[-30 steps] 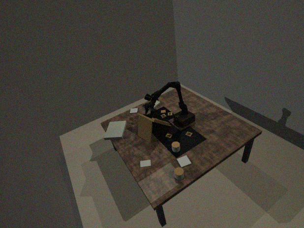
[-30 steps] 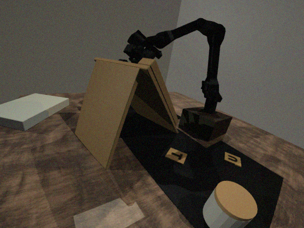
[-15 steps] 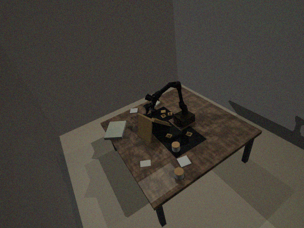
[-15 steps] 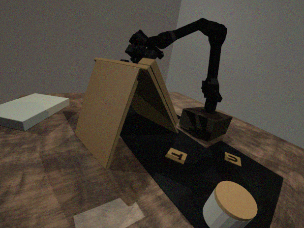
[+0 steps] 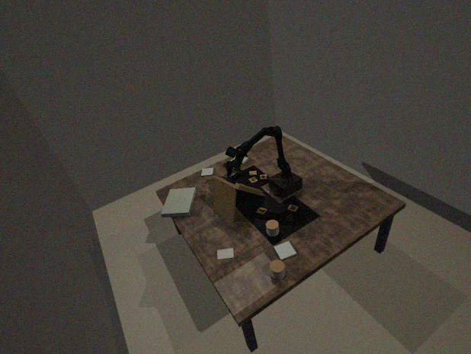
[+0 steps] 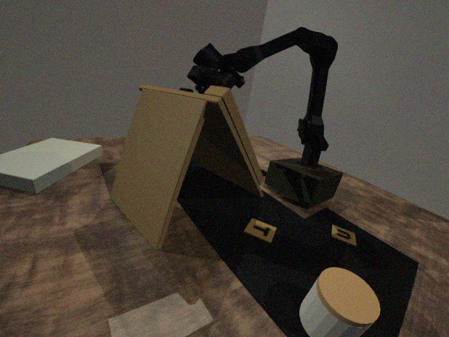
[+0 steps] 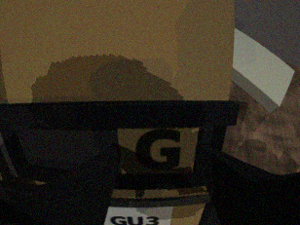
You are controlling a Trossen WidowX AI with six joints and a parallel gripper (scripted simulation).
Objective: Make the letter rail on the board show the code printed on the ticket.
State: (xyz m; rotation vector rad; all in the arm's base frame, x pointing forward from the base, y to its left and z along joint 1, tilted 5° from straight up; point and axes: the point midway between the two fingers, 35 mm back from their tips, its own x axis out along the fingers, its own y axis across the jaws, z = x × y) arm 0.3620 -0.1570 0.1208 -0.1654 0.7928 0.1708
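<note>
My gripper tip is 80 mm above the white ticket, 70 mm past it and 10 mm to the right of it. From my gripper tip the other things lie so: tan tile marked g right at my gripper tip; then tile marked t 250 mm to the left, 160 mm below, 70 mm behind; then black mat 180 mm behind, 170 mm below, 150 mm to the left.
</note>
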